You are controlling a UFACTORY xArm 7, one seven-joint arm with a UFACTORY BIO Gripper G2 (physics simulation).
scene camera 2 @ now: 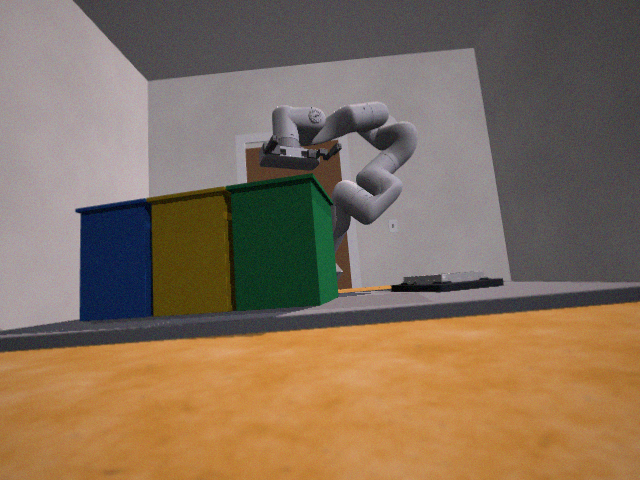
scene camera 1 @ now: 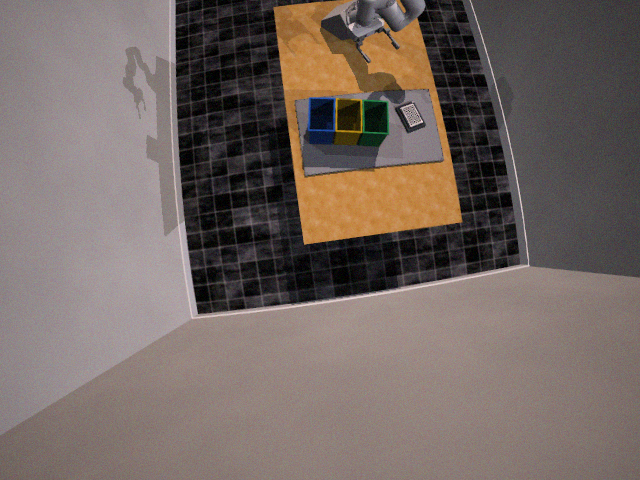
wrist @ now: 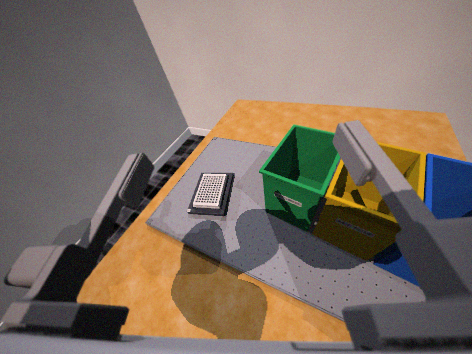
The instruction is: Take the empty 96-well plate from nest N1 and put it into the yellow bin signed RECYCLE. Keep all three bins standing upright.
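Where they show: hand at its tool point: (scene camera 2: 305, 146) (scene camera 1: 381, 51) (wrist: 234, 166); arm's base at its link origin: (scene camera 1: 354, 18).
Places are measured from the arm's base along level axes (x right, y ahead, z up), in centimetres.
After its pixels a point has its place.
Observation:
The white 96-well plate (scene camera 1: 412, 114) {x -24.6, y 59.2, z -9.1 cm} (scene camera 2: 444, 277) {x -22.2, y 66.7, z -9.2 cm} (wrist: 210, 191) {x -23.4, y 58.8, z -8.9 cm} lies flat in its black nest (scene camera 1: 403, 116) (scene camera 2: 454, 285) {x -23.0, y 68.4, z -10.5 cm} (wrist: 228, 197) {x -17.6, y 59.5, z -10.6 cm}. The yellow bin (scene camera 1: 348, 137) {x 16.0, y 72.7, z -0.8 cm} (scene camera 2: 190, 253) {x 16.2, y 72.6, z -2.5 cm} (wrist: 345, 237) {x 13.8, y 55.8, z -5.2 cm} stands upright between the green bin (scene camera 1: 373, 138) {x 3.3, y 74.8, z -0.5 cm} (scene camera 2: 273, 248) {x 3.5, y 74.8, z -3.1 cm} (wrist: 280, 189) {x -1.0, y 58.3, z 2.5 cm} and the blue bin (scene camera 1: 321, 137) {x 29.5, y 70.4, z -2.1 cm} (scene camera 2: 116, 263) {x 28.9, y 70.5, z -2.8 cm} (wrist: 447, 190) {x 29.9, y 70.1, z -0.3 cm}, which also stand upright. The signs are too blurred to read. My gripper (scene camera 1: 382, 53) {x -0.7, y 43.6, z 24.9 cm} (scene camera 2: 305, 146) {x -0.7, y 43.6, z 24.9 cm} (wrist: 245, 156) {x -0.7, y 43.6, z 24.9 cm} is open and empty, high above the table, on the robot-base side of the bins and away from the plate. Its right finger hides part of the yellow bin in the wrist view.
A grey perforated board (scene camera 1: 413, 149) {x -21.8, y 79.3, z -11.2 cm} (scene camera 2: 361, 305) {x -7.3, y 80.5, z -11.3 cm} (wrist: 225, 155) {x -28.2, y 77.3, z -11.2 cm} carries the nest and the bins, which stand in a tight row. It lies on an orange table (scene camera 1: 377, 206) {x 4.1, y 108.6, z -12.6 cm} (scene camera 2: 310, 403) {x -2.8, y 106.5, z -12.5 cm} (wrist: 130, 295) {x -29.3, y 25.8, z -12.5 cm}. A gap of board separates the green bin from the nest. Arm shadows fall across the board.

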